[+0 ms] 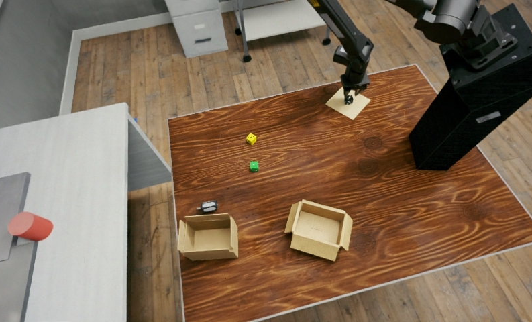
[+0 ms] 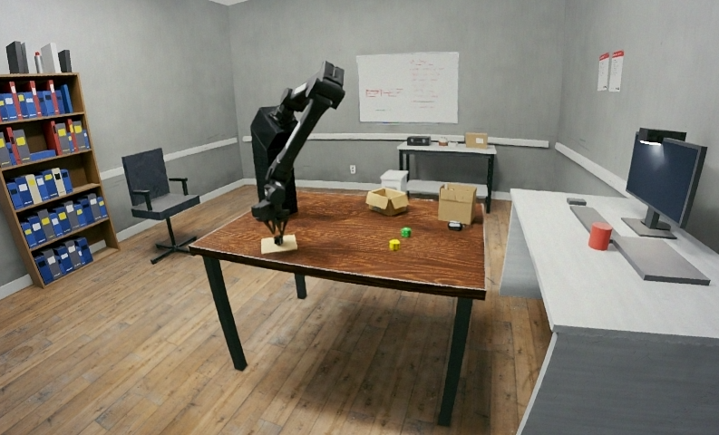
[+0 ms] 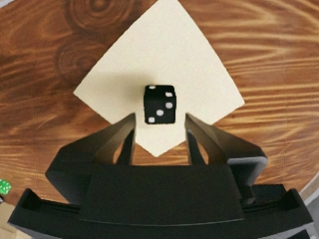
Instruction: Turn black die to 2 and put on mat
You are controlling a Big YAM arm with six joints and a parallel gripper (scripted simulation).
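The black die lies 3 cm below my hand. The rest, counted from my hand: yellow die: 46 cm ahead, 6 cm to the left, 4 cm below; then mat: 5 cm below; then green die: 48 cm ahead, 18 cm to the left, 4 cm below.
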